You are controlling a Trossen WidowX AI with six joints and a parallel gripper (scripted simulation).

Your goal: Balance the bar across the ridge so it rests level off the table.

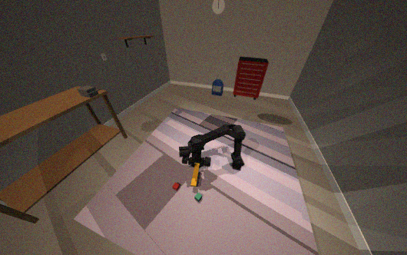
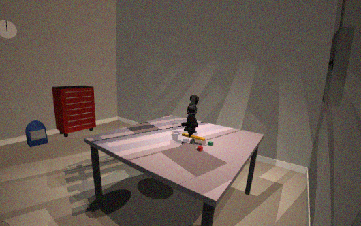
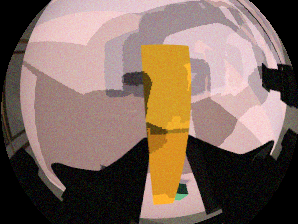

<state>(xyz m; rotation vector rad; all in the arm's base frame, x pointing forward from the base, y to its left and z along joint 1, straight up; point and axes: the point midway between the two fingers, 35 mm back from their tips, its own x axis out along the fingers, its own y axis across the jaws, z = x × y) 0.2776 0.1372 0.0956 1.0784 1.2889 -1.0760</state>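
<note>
My gripper tip is 3 cm to the right of the yellow bar. The rest, counted from my gripper tip: green cube 7 cm behind, 17 cm to the left, 4 cm below; then red cube 9 cm ahead, 15 cm to the left, 4 cm below.
</note>
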